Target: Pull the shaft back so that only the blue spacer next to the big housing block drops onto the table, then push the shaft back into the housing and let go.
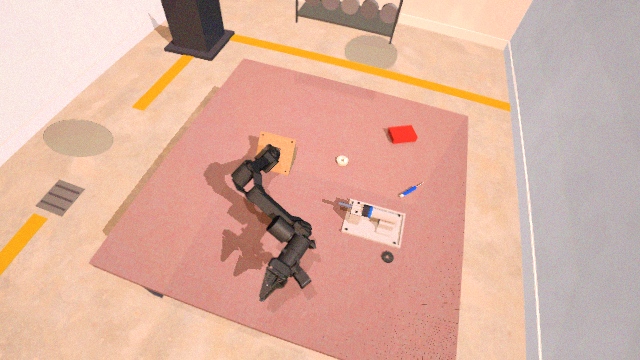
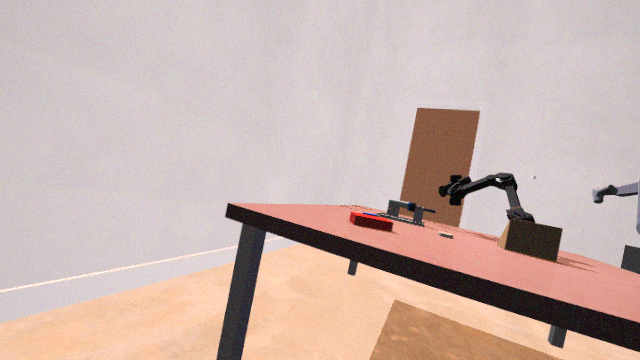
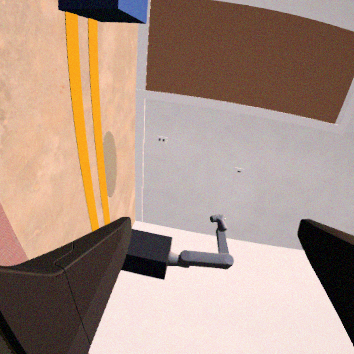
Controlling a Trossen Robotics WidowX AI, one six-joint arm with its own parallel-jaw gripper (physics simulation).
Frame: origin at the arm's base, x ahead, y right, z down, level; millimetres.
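Seen in the pictures: gripper, fingertip midpoint: [image 1: 260,299] [image 3: 215,226]; arm's base, origin of the base link: [image 1: 272,153] [image 2: 529,238].
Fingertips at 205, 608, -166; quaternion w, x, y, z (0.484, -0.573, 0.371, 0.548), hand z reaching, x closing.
Offsets run from my fingertips to a thing's middle, as dx, dy, dz. "pt": to the spot under its first point.
My gripper [image 1: 264,295] [image 2: 442,190] [image 3: 215,226] is open and empty, raised above the table near its front edge, well away from the fixture. The pale fixture plate [image 1: 360,236] lies on the table. The shaft {pt +147, -444, +137} [image 1: 344,204] [image 2: 430,211] sticks out of the small support [image 1: 356,207] [image 2: 418,215] on the side facing the arm's base. A black spacer {+230, -447, +143} [image 1: 366,210] and the blue spacer [image 1: 370,212] [image 2: 410,205] sit around the shaft, the blue one on the side of the big housing block [image 1: 386,226] [image 2: 397,207]. Whether the shaft's far end is inside the housing is hard to tell.
A red box {+326, -957, +207} [image 1: 403,134] [image 2: 371,221], a white ring {+86, -709, +216} [image 1: 338,161] [image 2: 446,234], a blue screwdriver-like tool {+408, -656, +215} [image 1: 409,191] and a black ring {+354, -324, +220} [image 1: 383,257] lie around the fixture. The arm stands on an orange-tan base block [image 1: 285,161] [image 2: 532,240].
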